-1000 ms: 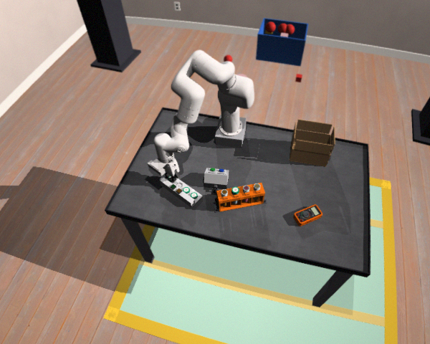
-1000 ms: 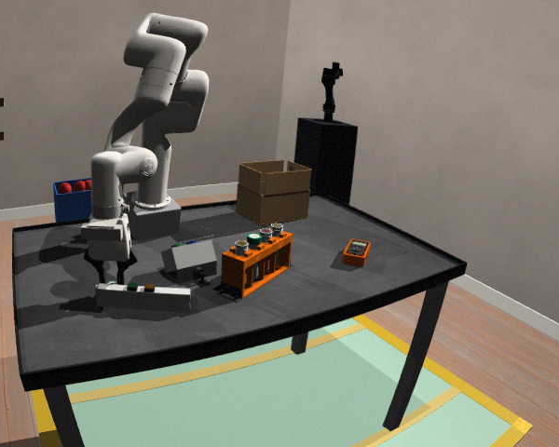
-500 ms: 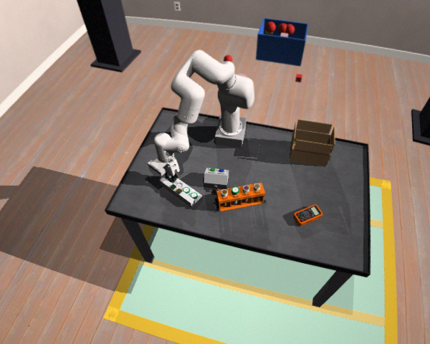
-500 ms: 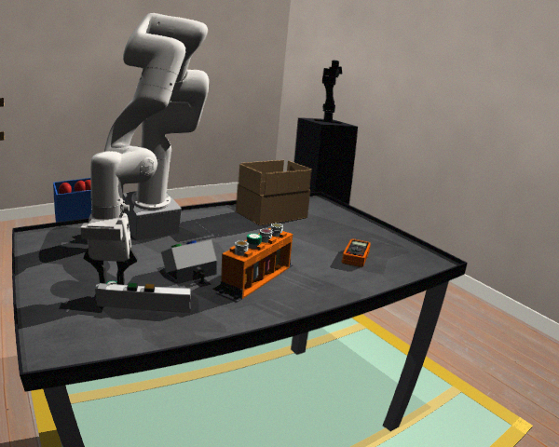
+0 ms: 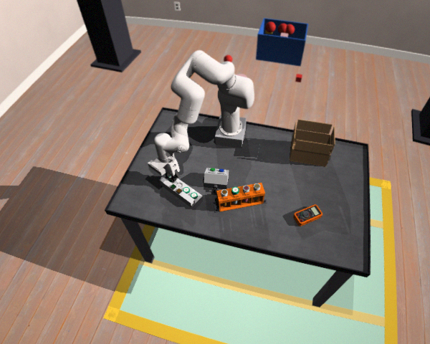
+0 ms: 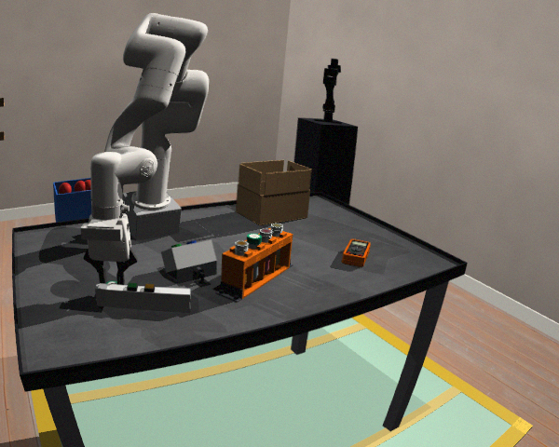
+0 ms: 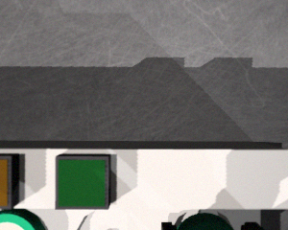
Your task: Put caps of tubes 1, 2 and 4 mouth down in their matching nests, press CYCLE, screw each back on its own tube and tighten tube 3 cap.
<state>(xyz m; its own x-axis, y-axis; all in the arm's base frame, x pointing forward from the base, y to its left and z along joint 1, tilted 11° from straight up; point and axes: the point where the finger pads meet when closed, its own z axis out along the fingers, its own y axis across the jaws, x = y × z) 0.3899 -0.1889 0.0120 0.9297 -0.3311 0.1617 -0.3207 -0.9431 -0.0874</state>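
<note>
The green key lies 19 cm to the left of my hand, 10 cm behind it and 2 cm above it. Also, from my hand: blue key: 24 cm to the left, 11 cm behind, 2 cm above; then table's front edge: 39 cm to the left, 22 cm ahead, 4 cm below; then grey key housing: 22 cm to the left, 8 cm behind, 1 cm above.
</note>
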